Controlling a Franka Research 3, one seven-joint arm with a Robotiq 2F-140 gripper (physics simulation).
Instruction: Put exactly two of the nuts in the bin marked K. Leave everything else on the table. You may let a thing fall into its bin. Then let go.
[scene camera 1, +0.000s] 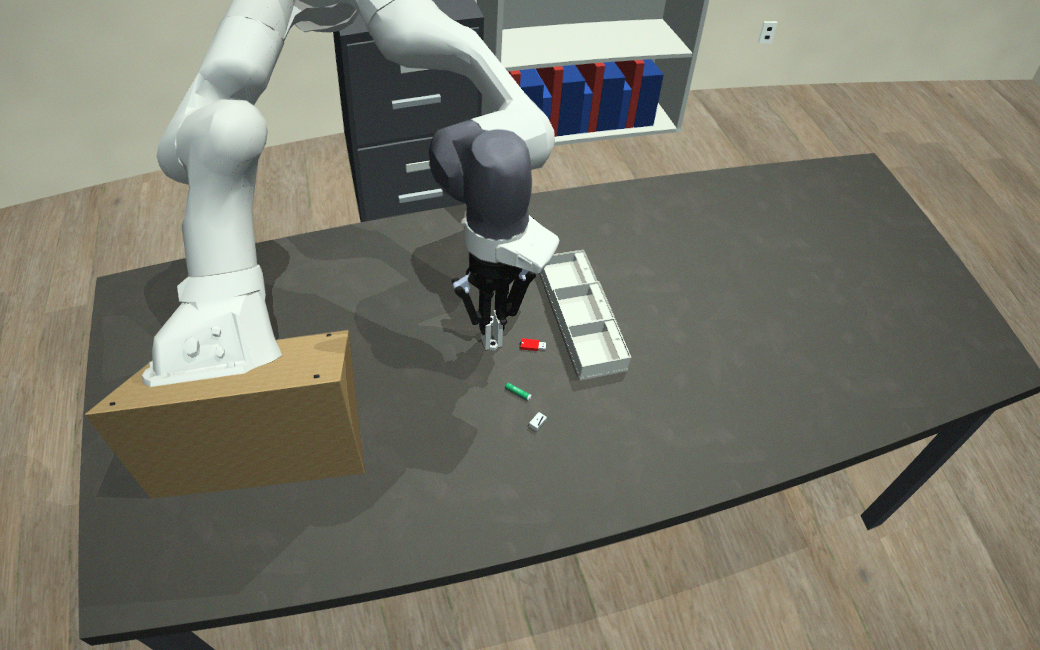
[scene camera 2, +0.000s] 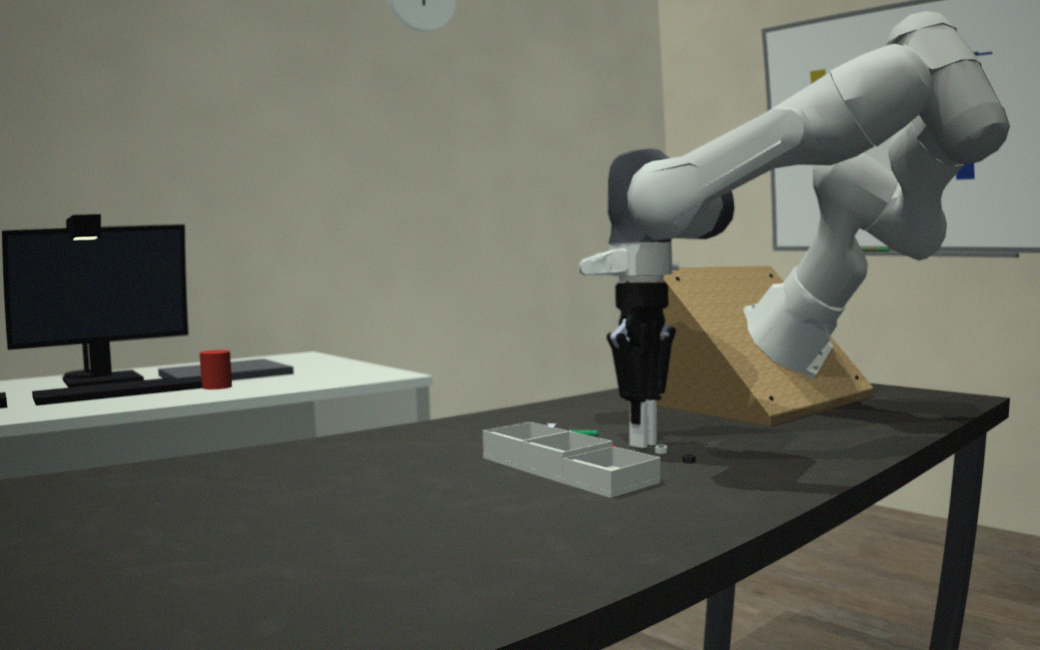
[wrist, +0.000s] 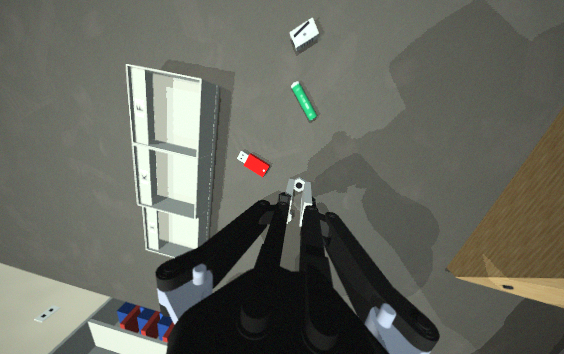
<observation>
In view: my gripper (scene camera 2: 643, 445) and a white three-bin tray (scene camera 2: 589, 463).
The white three-bin tray shows as well in scene camera 1 (scene camera 1: 596, 346) and in the wrist view (wrist: 173, 117). My gripper shows as well in scene camera 1 (scene camera 1: 491, 341) and in the wrist view (wrist: 298, 189).
</observation>
